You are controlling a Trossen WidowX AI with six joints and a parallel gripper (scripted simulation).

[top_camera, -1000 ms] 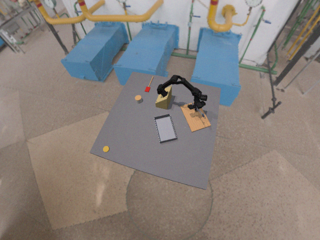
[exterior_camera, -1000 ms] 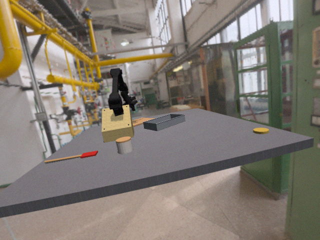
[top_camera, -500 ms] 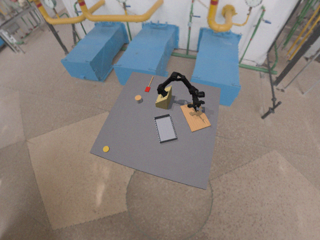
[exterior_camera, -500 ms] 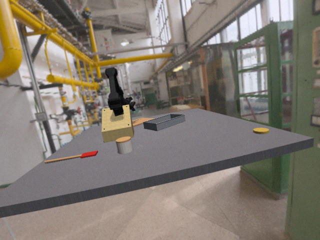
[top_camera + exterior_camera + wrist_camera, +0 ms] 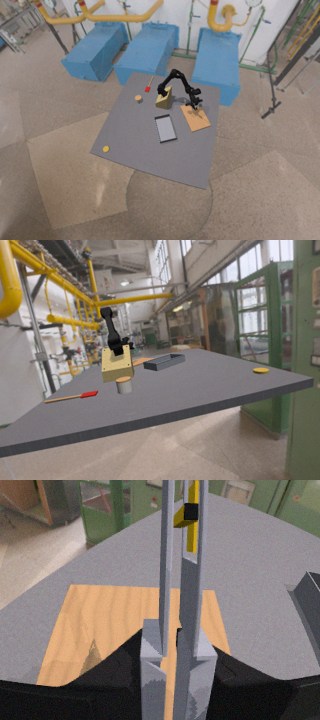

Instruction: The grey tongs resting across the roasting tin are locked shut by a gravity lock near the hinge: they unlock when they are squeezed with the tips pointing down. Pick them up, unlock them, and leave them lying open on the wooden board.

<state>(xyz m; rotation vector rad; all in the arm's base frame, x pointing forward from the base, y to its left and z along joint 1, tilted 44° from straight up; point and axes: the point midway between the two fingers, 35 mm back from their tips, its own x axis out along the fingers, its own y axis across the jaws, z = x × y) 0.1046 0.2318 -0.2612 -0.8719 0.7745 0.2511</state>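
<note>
My gripper tip is 14 cm above the wooden board, 2 cm past it and 1 cm to the right of it. Round my gripper tip: roasting tin: 31 cm to the right, 21 cm ahead, 12 cm below.
</note>
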